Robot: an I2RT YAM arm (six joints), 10 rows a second.
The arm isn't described. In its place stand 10 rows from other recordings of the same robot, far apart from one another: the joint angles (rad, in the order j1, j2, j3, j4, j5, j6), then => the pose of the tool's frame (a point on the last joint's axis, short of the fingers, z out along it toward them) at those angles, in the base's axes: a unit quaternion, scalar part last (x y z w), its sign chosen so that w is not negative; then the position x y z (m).
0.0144, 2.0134, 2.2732, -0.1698, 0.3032, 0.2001 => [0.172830 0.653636 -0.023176 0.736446 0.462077 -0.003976 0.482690]
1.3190, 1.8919, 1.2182, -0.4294, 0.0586, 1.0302 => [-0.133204 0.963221 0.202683 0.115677 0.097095 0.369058 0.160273]
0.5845, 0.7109, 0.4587, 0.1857, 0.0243, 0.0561 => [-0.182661 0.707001 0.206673 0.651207 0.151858 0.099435 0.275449]
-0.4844, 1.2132, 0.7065, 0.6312, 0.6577, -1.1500 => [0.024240 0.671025 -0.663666 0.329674 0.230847 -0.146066 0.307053]
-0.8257, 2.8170, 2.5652, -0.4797, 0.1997, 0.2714 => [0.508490 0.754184 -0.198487 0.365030 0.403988 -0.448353 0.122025]
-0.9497, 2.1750, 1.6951, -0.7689, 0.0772, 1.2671 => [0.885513 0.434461 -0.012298 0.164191 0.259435 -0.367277 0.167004]
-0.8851, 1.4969, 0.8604, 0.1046, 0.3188, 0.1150 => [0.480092 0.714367 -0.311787 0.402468 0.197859 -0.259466 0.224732]
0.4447, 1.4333, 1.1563, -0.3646, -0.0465, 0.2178 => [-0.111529 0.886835 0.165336 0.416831 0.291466 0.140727 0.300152]
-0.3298, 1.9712, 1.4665, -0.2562, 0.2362, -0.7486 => [-0.144324 0.902432 -0.293806 0.280115 0.418346 -0.152006 0.215776]
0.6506, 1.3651, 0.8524, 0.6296, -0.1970, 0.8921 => [0.006721 0.665407 0.565214 0.487567 0.248162 0.197647 0.316744]
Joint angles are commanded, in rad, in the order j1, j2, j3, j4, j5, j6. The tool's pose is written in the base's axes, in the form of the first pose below.
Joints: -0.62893 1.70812 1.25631 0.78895 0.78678 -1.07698
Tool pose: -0.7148 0.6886 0.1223 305.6; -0.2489 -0.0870 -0.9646 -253.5; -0.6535 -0.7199 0.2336 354.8; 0 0 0 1
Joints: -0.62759 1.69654 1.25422 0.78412 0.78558 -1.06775
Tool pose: -0.7054 0.6979 0.1239 303.8; -0.2535 -0.0852 -0.9636 -251.5; -0.6619 -0.7112 0.2370 358.0; 0 0 0 1
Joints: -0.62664 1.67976 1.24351 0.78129 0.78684 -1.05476
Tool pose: -0.6945 0.7090 0.1230 300.6; -0.2554 -0.0831 -0.9632 -248.8; -0.6727 -0.7003 0.2388 360.3; 0 0 0 1
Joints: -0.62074 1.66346 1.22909 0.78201 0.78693 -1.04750
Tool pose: -0.6863 0.7159 0.1280 298.6; -0.2610 -0.0782 -0.9622 -244.5; -0.6788 -0.6938 0.2405 361.5; 0 0 0 1
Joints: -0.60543 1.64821 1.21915 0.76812 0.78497 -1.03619
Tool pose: -0.6787 0.7197 0.1463 299.5; -0.2705 -0.0598 -0.9609 -237.9; -0.6828 -0.6917 0.2353 362.3; 0 0 0 1
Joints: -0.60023 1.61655 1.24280 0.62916 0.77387 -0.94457
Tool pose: -0.6573 0.7327 0.1763 298.1; -0.2524 0.0064 -0.9676 -234.2; -0.7101 -0.6805 0.1807 368.8; 0 0 0 1
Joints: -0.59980 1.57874 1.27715 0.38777 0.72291 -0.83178
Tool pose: -0.6671 0.7041 0.2433 295.6; -0.2152 0.1304 -0.9678 -230.7; -0.7132 -0.6980 0.0645 370.7; 0 0 0 1
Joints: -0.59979 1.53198 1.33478 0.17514 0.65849 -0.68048
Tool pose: -0.6128 0.7281 0.3073 288.1; -0.1838 0.2469 -0.9515 -223.4; -0.7686 -0.6395 -0.0174 385.9; 0 0 0 1
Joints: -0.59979 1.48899 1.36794 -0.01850 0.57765 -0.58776
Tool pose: -0.6053 0.7013 0.3766 279.3; -0.1489 0.3650 -0.9190 -214.6; -0.7820 -0.6123 -0.1165 392.2; 0 0 0 1
